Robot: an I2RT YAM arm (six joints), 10 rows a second.
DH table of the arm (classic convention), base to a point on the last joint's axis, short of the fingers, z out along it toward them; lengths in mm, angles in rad. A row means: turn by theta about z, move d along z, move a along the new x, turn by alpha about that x. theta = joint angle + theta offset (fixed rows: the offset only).
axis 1: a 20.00, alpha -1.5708, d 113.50, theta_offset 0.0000
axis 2: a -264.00, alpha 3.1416, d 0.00, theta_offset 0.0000
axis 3: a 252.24, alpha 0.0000, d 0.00, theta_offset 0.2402
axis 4: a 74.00, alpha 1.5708, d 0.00, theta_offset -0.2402
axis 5: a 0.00, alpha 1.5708, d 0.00, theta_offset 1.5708
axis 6: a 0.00, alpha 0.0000, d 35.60, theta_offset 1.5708
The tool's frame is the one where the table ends.
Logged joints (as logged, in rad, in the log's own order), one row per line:
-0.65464 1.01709 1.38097 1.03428 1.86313 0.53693
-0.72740 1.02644 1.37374 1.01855 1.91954 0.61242
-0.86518 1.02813 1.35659 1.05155 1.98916 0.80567
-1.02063 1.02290 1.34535 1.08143 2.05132 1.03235
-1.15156 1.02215 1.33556 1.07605 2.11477 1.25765
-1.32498 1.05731 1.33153 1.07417 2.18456 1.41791
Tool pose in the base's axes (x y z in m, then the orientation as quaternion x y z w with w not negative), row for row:
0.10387 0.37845 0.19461 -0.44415 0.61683 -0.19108 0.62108
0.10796 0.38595 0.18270 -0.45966 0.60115 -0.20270 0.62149
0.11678 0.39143 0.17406 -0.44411 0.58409 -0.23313 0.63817
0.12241 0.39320 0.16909 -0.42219 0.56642 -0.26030 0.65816
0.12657 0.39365 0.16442 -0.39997 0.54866 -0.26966 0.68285
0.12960 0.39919 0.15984 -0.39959 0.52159 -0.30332 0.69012
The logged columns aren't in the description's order. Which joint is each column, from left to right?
Columns, left to right: axis 6, axis 3, axis 1, axis 5, axis 2, axis 4.
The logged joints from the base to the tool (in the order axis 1, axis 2, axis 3, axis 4, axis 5, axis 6), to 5 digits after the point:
1.38097 1.86313 1.01709 0.53693 1.03428 -0.65464
1.37374 1.91954 1.02644 0.61242 1.01855 -0.72740
1.35659 1.98916 1.02813 0.80567 1.05155 -0.86518
1.34535 2.05132 1.02290 1.03235 1.08143 -1.02063
1.33556 2.11477 1.02215 1.25765 1.07605 -1.15156
1.33153 2.18456 1.05731 1.41791 1.07417 -1.32498

